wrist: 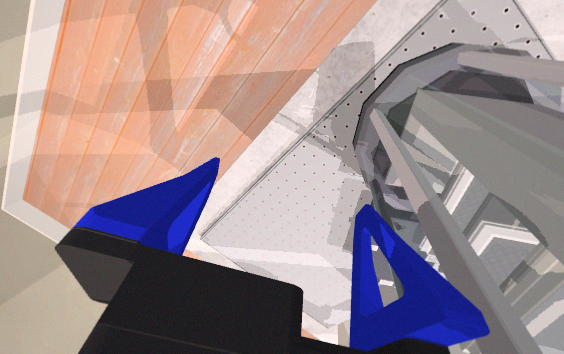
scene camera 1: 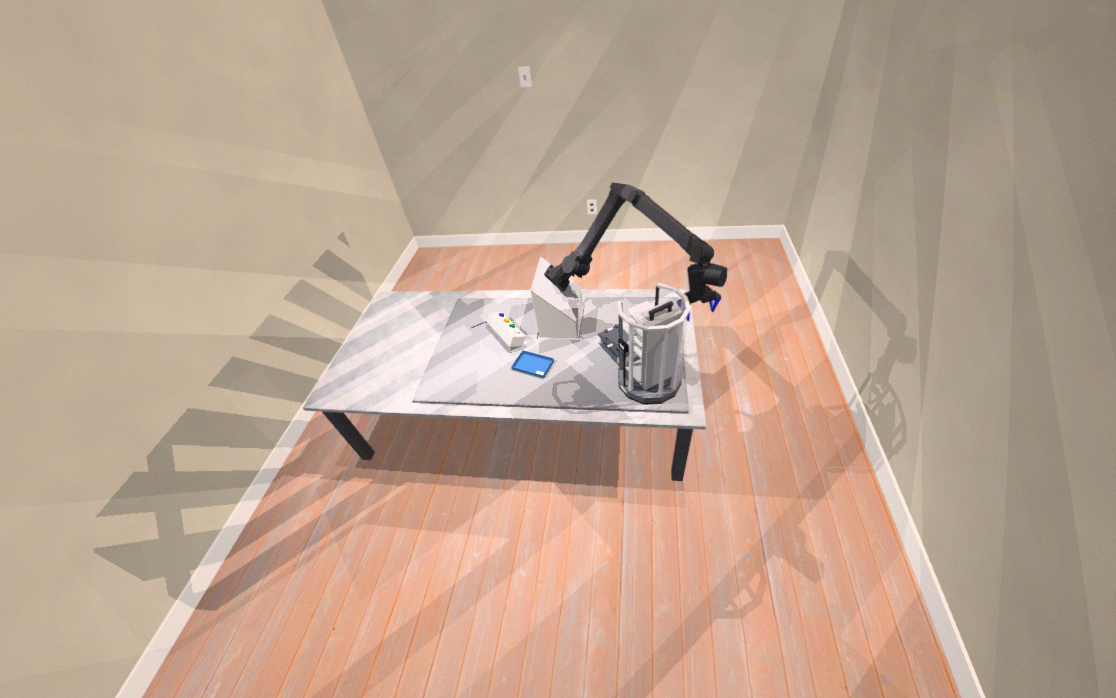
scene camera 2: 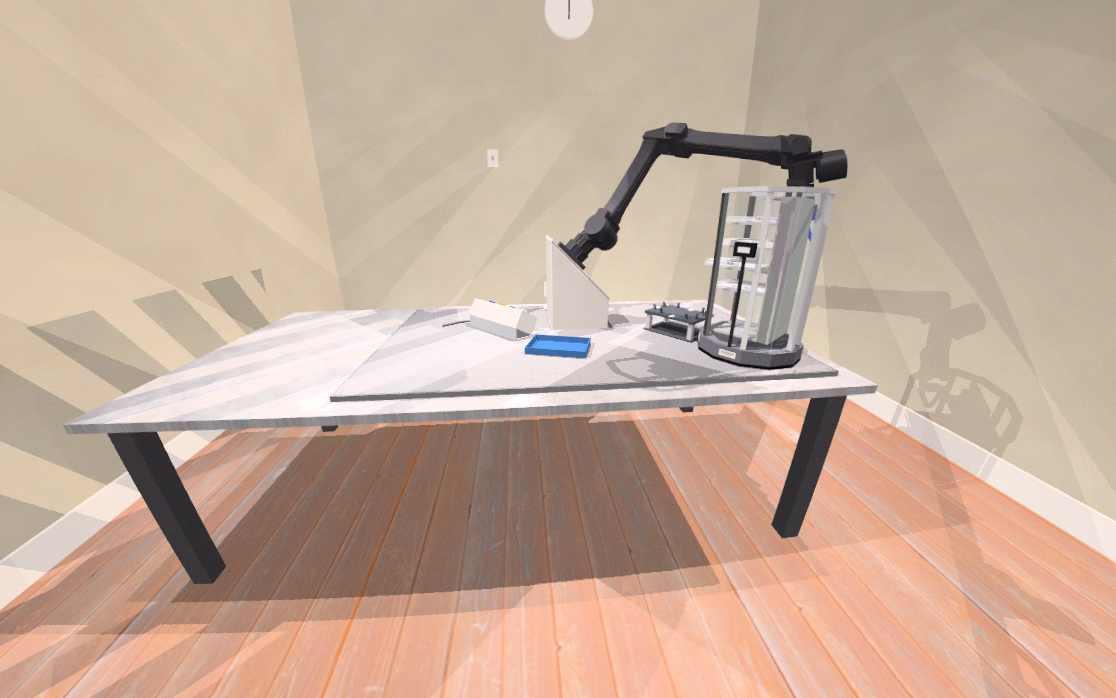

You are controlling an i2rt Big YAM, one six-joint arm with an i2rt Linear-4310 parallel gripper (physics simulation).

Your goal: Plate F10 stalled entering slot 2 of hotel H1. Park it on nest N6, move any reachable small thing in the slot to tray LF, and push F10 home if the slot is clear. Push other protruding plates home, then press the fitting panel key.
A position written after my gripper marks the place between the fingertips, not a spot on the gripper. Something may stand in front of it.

Labels:
My gripper (wrist: 292,188) is open and touches a clear cylindrical plate rack (scene camera 2: 770,239).

